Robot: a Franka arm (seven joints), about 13 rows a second.
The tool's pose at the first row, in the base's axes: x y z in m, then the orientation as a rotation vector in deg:
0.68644 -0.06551 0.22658 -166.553 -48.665 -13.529
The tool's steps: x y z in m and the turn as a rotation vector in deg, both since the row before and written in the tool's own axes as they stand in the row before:
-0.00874 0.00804 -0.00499 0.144 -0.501 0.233
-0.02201 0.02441 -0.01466 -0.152 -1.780 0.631
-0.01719 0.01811 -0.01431 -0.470 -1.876 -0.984
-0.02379 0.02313 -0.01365 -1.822 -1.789 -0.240
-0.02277 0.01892 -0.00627 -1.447 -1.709 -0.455
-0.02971 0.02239 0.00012 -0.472 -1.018 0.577
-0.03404 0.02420 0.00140 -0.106 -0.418 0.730
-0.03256 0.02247 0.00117 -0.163 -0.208 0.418
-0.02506 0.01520 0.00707 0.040 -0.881 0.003
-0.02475 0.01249 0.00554 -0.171 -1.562 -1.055
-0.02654 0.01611 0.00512 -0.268 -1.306 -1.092
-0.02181 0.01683 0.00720 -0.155 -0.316 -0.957
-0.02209 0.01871 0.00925 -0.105 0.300 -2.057
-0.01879 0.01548 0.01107 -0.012 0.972 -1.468
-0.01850 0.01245 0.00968 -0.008 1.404 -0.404
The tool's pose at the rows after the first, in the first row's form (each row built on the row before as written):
0.68293 -0.07756 0.22948 -166.684 -48.378 -12.720
0.67607 -0.11165 0.23875 -167.666 -47.728 -10.175
0.66991 -0.13763 0.24949 -168.342 -49.521 -7.737
0.66169 -0.17111 0.25942 -170.497 -50.456 -5.981
0.65260 -0.19966 0.26367 -172.172 -51.629 -4.130
0.64014 -0.23469 0.26243 172.155 50.655 2.806
0.62468 -0.27347 0.26052 172.284 49.494 2.227
0.60905 -0.30980 0.25912 172.267 48.804 1.987
0.59587 -0.33596 0.25196 172.088 48.733 0.645
0.58141 -0.35967 0.24665 171.063 50.122 -1.639
0.56772 -0.38771 0.24261 169.970 51.546 -3.485
0.55877 -0.41414 0.23697 169.314 52.894 -3.910
0.55102 -0.44257 0.22952 168.375 55.949 -3.490
0.54499 -0.46678 0.21989 167.964 58.236 -2.110
0.53808 -0.48842 0.21123 168.191 59.013 -0.060

